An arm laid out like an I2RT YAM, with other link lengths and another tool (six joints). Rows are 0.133 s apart.
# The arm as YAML. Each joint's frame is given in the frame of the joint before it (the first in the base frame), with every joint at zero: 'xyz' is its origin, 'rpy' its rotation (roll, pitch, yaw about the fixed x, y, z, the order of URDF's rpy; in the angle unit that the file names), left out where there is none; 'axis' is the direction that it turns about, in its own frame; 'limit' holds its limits. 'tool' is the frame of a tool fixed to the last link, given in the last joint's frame.
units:
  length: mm
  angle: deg
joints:
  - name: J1
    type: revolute
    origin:
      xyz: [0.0, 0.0, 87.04]
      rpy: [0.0, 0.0, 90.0]
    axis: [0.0, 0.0, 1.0]
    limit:
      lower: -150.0
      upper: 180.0
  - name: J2
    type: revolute
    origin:
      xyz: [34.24, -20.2, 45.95]
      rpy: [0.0, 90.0, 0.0]
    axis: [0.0, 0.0, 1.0]
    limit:
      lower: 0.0
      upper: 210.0
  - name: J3
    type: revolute
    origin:
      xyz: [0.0, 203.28, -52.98]
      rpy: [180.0, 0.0, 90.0]
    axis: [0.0, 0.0, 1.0]
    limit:
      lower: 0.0
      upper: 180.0
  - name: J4
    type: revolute
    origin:
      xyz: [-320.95, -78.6, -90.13]
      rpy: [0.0, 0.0, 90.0]
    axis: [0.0, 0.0, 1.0]
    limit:
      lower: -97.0
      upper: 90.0
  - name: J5
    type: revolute
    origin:
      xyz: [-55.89, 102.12, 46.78]
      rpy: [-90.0, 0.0, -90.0]
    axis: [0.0, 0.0, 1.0]
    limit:
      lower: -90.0
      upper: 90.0
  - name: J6
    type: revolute
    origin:
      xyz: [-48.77, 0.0, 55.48]
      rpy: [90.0, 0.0, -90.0]
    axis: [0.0, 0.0, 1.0]
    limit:
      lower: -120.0
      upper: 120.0
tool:
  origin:
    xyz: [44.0, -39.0, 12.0]
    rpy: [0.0, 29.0, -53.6]
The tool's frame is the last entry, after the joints.
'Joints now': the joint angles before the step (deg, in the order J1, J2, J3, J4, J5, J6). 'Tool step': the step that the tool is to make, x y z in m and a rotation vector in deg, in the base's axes. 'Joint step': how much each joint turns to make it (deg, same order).
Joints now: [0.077, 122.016, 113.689, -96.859, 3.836, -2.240]
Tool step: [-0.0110, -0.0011, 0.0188, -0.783, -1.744, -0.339]
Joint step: [-0.005, -4.733, -3.018, -0.010, 0.678, 0.519]
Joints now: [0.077, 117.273, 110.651, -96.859, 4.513, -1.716]
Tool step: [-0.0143, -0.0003, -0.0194, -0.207, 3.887, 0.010]
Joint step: [-0.007, -1.634, -5.529, 0.004, 0.199, 0.037]
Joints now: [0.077, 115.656, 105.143, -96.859, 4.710, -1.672]
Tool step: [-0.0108, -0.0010, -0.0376, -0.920, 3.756, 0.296]
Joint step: [-0.003, -0.070, -6.905, 3.075, 0.962, 0.020]
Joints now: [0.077, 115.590, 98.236, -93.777, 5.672, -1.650]
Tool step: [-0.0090, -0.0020, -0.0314, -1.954, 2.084, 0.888]
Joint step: [0.003, -0.008, -5.925, 3.840, 2.141, -0.084]
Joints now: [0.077, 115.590, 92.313, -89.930, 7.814, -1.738]
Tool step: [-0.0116, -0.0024, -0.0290, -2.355, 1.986, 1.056]
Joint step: [0.002, -0.009, -5.704, 3.704, 2.578, 0.003]
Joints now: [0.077, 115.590, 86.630, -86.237, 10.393, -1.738]
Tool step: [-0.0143, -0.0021, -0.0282, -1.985, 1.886, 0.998]
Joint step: [-0.019, -0.006, -5.678, 3.791, 2.228, -0.040]
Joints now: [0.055, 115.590, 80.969, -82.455, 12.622, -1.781]
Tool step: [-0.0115, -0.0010, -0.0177, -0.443, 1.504, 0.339]
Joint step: [-0.092, 0.006, -3.563, 2.105, 0.593, -0.179]
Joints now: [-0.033, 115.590, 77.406, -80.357, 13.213, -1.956]
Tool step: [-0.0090, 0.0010, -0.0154, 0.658, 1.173, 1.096]
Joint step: [0.007, 0.008, -2.935, 2.067, -0.048, -1.305]
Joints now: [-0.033, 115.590, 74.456, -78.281, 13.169, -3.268]
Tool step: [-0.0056, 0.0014, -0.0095, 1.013, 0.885, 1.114]
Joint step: [0.006, -0.012, -1.757, 1.198, -0.331, -1.503]
